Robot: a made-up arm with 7 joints. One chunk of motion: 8 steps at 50 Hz.
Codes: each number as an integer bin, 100 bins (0 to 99) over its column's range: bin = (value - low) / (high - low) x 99, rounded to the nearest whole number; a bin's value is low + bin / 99 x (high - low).
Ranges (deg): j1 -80.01..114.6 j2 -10..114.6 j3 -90.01..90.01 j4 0..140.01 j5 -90.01..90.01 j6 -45.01..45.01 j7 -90.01..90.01
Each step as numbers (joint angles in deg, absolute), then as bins.
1 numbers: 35.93 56.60 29.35 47.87 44.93 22.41 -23.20
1 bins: 59 53 66 34 74 74 37
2 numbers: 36.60 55.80 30.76 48.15 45.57 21.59 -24.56
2 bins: 59 52 66 34 75 73 36
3 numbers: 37.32 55.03 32.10 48.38 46.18 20.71 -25.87
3 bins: 60 52 67 34 75 72 35
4 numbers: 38.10 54.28 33.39 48.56 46.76 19.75 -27.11
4 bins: 60 51 68 34 75 71 35
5 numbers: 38.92 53.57 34.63 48.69 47.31 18.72 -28.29
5 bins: 61 51 69 34 76 70 34
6 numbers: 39.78 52.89 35.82 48.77 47.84 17.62 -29.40
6 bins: 61 50 69 34 76 69 33
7 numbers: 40.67 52.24 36.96 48.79 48.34 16.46 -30.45
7 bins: 61 49 70 34 76 68 33
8 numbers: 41.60 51.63 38.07 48.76 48.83 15.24 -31.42
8 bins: 62 49 70 34 76 66 32
